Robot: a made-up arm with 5 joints.
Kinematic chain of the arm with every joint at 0, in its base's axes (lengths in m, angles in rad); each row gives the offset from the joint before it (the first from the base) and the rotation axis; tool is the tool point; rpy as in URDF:
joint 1: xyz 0.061 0 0.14 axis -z
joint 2: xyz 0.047 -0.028 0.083 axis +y
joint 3: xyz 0.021 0 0.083 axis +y
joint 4: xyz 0.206 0 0.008 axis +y
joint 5: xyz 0.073 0.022 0 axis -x
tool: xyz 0 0 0 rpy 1.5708 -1.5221 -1.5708
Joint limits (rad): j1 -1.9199..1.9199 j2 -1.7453..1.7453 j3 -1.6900..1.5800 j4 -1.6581..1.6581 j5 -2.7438..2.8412
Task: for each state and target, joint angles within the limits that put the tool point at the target. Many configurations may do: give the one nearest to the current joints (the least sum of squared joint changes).
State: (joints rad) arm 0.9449 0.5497 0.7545 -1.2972 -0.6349
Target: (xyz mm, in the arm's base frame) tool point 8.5 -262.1 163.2
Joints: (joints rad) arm 1.7460 0.2563 0.7592 -1.5320 -0.6349
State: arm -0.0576 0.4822 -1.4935 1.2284 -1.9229
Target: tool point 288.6 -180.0 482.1
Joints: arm 0.6485 0.5156 -1.4498 0.5576 -1.9229
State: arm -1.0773 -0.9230 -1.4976 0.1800 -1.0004
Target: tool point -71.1 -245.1 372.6
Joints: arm -1.0549 -1.1489 -1.6900 0.3216 -1.0004
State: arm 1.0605 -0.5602 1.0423 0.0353 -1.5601
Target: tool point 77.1 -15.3 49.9
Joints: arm 0.4864 -0.0029 1.5800 0.8078 -1.5601
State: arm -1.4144 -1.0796 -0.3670 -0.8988 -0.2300
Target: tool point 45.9 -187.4 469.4
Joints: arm -1.4585 -1.3447 -0.6332 -0.8670 -0.2300
